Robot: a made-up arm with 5 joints.
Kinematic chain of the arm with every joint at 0, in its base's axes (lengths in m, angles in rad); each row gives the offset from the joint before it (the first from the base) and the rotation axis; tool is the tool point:
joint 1: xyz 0 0 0.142 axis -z
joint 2: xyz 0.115 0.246 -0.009 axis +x
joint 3: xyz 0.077 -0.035 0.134 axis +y
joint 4: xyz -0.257 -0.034 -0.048 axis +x
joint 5: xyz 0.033 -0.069 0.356 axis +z
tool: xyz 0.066 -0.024 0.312
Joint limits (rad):
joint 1: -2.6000..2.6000
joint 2: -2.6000..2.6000
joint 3: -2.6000..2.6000
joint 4: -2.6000..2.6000
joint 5: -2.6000..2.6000
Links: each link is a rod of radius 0.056 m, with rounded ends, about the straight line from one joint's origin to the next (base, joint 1, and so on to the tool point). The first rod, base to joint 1, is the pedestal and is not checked.
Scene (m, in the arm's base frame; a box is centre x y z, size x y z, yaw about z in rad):
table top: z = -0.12
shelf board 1: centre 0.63 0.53 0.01 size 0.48 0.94 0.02 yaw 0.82
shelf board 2: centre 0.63 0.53 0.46 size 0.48 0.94 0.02 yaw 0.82
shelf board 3: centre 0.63 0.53 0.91 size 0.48 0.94 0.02 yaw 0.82
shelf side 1: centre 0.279 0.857 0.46 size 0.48 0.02 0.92 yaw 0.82
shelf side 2: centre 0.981 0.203 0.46 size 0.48 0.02 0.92 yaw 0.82
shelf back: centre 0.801 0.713 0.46 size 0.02 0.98 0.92 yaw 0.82
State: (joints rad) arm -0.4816 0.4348 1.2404 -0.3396 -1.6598
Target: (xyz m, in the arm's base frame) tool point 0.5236 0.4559 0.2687
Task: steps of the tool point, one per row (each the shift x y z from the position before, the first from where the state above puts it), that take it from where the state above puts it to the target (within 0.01 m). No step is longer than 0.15 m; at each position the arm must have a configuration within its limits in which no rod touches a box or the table.
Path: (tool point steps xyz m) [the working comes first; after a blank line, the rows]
Joints at the target: -1.5488 1.0741 0.8131 0.0569 -1.5318
Straight joint move there: touches shelf board 2.

1: -0.1049 -0.0400 0.0518
2: -0.0619 -0.0787 -0.0013
3: -0.0218 -0.0835 -0.0505
4: -0.0033 0.0017 -0.0736
5: -0.0016 0.0182 -0.0851
6: -0.0105 0.0303 -0.0880
7: -0.0236 0.0342 -0.0826
8: -0.0358 0.0321 -0.0704
9: 0.0353 0.0578 -0.0143
10: 0.0349 0.0639 0.0099
11: 0.0448 0.0512 0.0113
12: 0.0633 0.0182 -0.0070

